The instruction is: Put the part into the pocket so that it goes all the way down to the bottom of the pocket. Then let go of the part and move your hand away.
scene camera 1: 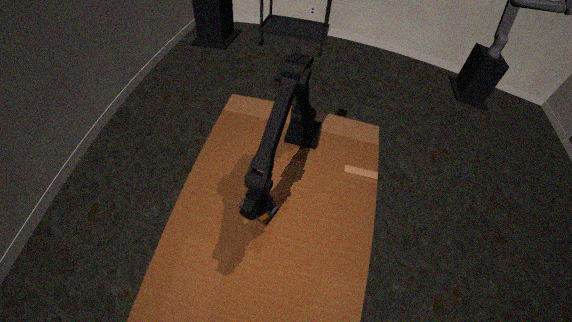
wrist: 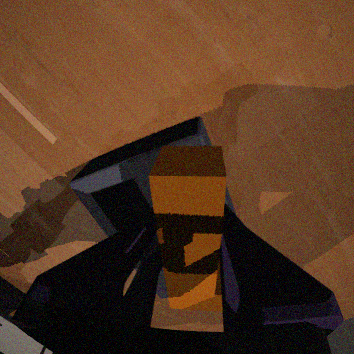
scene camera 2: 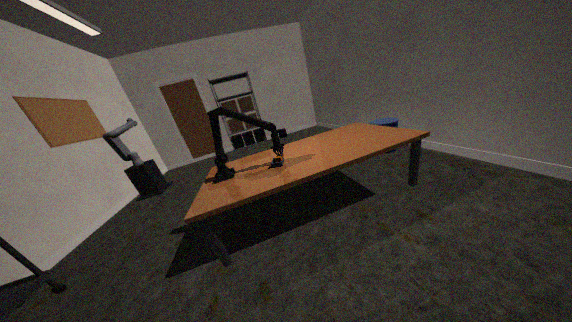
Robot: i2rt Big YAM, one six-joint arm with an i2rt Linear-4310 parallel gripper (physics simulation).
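Where they show: gripper, fingertip midpoint: (scene camera 1: 260, 213) (wrist: 191, 211) (scene camera 2: 280, 156); arm's base, origin of the base link: (scene camera 1: 303, 130) (scene camera 2: 224, 173).
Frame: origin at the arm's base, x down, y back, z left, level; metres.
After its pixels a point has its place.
Note:
The orange part (wrist: 187, 195) @(x -0.038, y -0.510, z -0.045 m) (scene camera 1: 264, 218) @(x -0.037, y -0.517, z -0.043 m) is a long block with a square-edged end. My gripper (wrist: 191, 211) @(x -0.017, y -0.494, z -0.065 m) (scene camera 2: 278, 154) @(x -0.017, y -0.494, z -0.065 m) is shut on it, one black finger on each side. The pocket block (wrist: 102, 179) @(x -0.008, y -0.462, z -0.021 m) (scene camera 1: 273, 215) @(x 0.008, y -0.476, z -0.018 m) (scene camera 2: 276, 164) @(x 0.005, y -0.435, z -0.154 m) is dark blue-grey and stands on the table under the gripper. In the wrist view the part covers the block's right portion, and a dark stretch of its recess shows left of the part. The block's edges look turned relative to the part's. How deep the part's lower end stands is hidden.
The wooden table (scene camera 1: 310, 250) @(x 0.029, y -0.578, z 0.165 m) (scene camera 2: 350, 145) @(x 0.028, y -1.076, z -0.202 m) carries my arm's base (scene camera 1: 303, 134) @(x -0.020, y -0.040, z 0.007 m) (scene camera 2: 223, 173) @(x -0.020, y -0.005, z -0.045 m) at one end. A pale strip (scene camera 1: 361, 172) (wrist: 30, 116) lies by the table's edge. Shadows of the arm fall around the pocket block. Another arm (scene camera 2: 120, 142) stands away from the table.

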